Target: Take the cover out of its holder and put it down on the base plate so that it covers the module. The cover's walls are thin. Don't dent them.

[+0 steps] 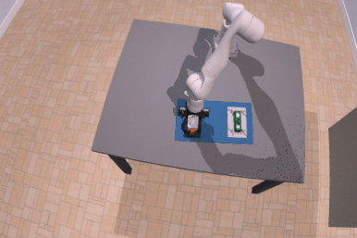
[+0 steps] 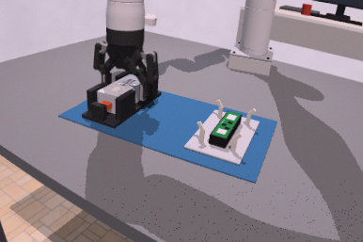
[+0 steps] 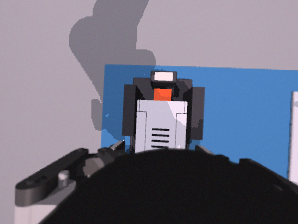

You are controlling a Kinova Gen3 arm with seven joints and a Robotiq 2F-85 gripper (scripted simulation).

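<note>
My gripper is now right at the light grey cover.
</note>
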